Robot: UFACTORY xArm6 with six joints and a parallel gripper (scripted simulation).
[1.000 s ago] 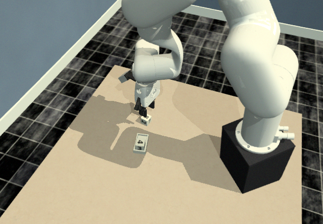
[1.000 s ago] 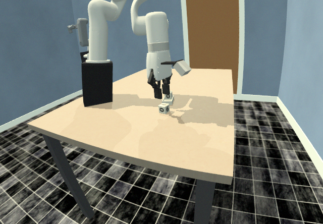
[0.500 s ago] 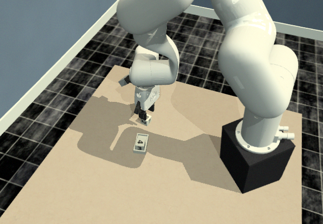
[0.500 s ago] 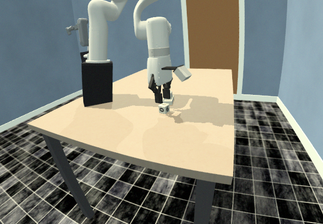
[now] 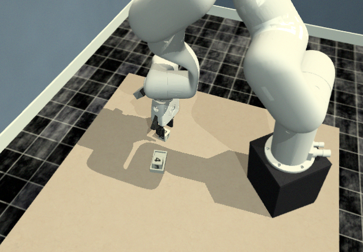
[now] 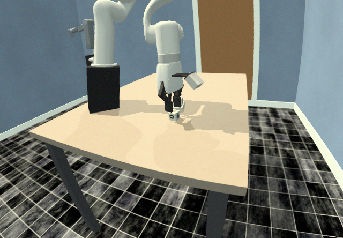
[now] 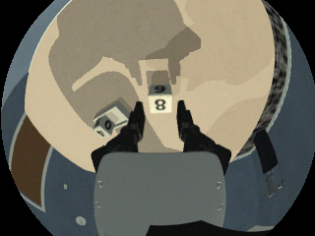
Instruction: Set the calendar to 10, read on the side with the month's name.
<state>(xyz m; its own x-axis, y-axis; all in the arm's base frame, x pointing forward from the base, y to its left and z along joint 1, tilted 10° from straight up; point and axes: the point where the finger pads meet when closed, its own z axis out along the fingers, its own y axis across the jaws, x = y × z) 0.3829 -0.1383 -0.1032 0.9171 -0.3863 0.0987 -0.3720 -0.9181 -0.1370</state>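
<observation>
My hand is 4 cm above the white cube. Also, from my hand: tray 11 cm to the left, 5 cm below, 1 cm behind.
</observation>
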